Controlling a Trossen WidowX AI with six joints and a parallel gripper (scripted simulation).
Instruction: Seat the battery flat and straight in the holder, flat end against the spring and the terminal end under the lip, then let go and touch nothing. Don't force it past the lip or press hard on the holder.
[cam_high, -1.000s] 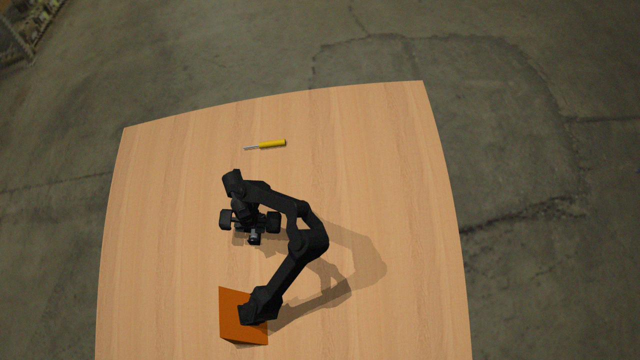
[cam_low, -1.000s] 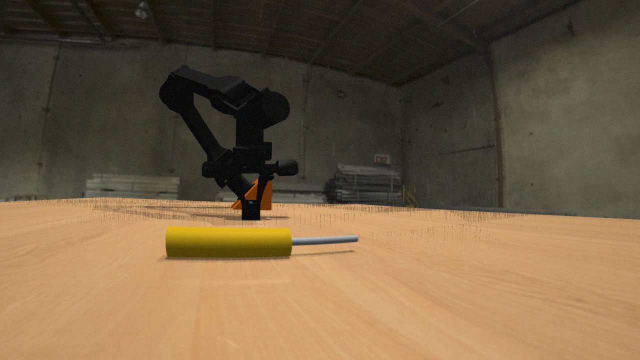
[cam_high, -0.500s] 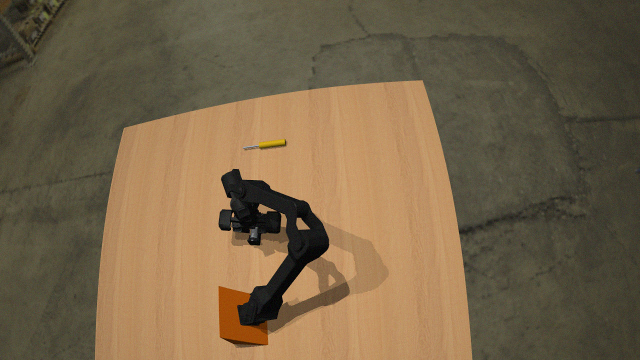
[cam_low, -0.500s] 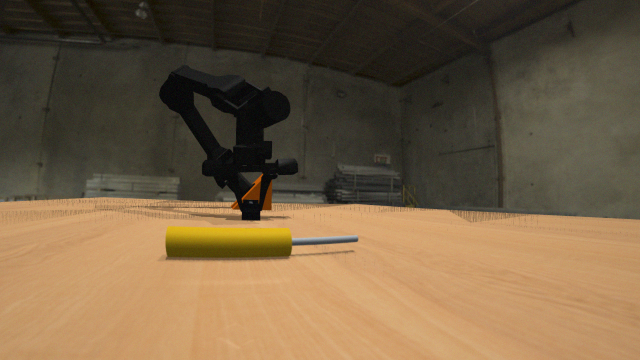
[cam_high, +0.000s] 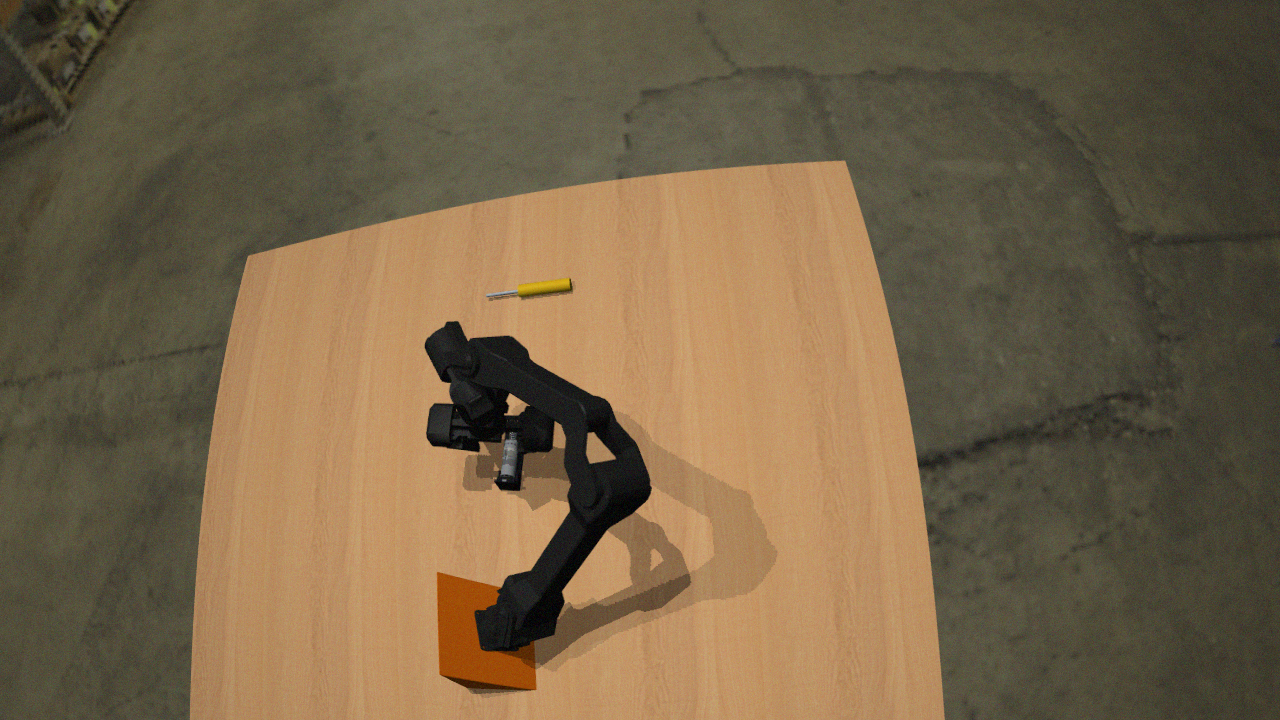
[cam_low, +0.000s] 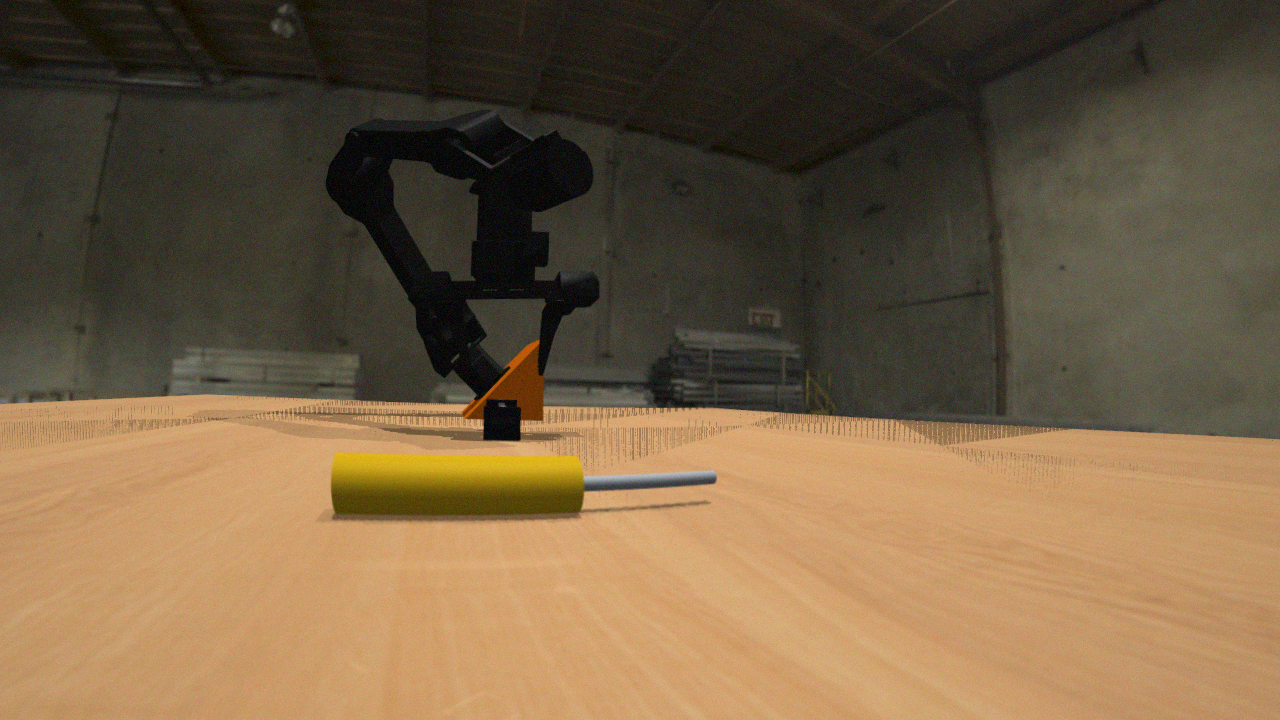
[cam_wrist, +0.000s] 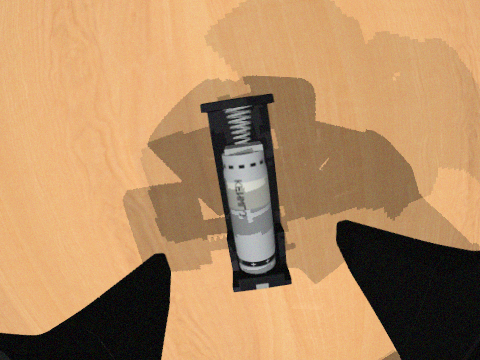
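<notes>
The battery lies 40 mm below my gripper tip. From my gripper tip the other things lie so: yellow-handled screwdriver: 320 mm ahead, 50 mm to the right, 50 mm below.
</notes>
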